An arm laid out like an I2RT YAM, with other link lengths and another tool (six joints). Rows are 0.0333 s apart.
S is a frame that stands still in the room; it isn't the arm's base.
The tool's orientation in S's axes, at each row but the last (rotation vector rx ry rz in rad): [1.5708 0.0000 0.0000]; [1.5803 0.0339 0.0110]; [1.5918 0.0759 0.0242]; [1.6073 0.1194 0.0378]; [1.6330 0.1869 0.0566]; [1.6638 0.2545 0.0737]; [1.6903 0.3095 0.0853]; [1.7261 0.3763 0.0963]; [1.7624 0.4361 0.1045]
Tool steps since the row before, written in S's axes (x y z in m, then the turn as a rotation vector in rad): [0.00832 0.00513 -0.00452 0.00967 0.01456 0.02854]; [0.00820 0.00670 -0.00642 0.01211 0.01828 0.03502]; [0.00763 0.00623 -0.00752 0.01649 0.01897 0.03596]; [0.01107 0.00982 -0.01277 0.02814 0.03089 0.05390]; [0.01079 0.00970 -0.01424 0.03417 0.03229 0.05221]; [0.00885 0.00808 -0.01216 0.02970 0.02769 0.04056]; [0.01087 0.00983 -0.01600 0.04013 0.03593 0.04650]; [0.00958 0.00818 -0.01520 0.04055 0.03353 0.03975]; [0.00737 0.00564 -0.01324 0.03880 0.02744 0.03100]
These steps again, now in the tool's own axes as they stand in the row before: [0.00832 -0.00452 -0.00513 0.00967 0.02854 -0.01456]; [0.00848 -0.00636 -0.00640 0.01212 0.03502 -0.01827]; [0.00825 -0.00739 -0.00556 0.01650 0.03609 -0.01870]; [0.01262 -0.01250 -0.00815 0.02839 0.05419 -0.03015]; [0.01323 -0.01380 -0.00691 0.03467 0.05295 -0.03050]; [0.01154 -0.01165 -0.00476 0.03055 0.04129 -0.02560]; [0.01486 -0.01513 -0.00457 0.04191 0.04781 -0.03196]; [0.01370 -0.01405 -0.00216 0.04257 0.04168 -0.02827]; [0.01092 -0.01192 0.00021 0.04027 0.03396 -0.02107]
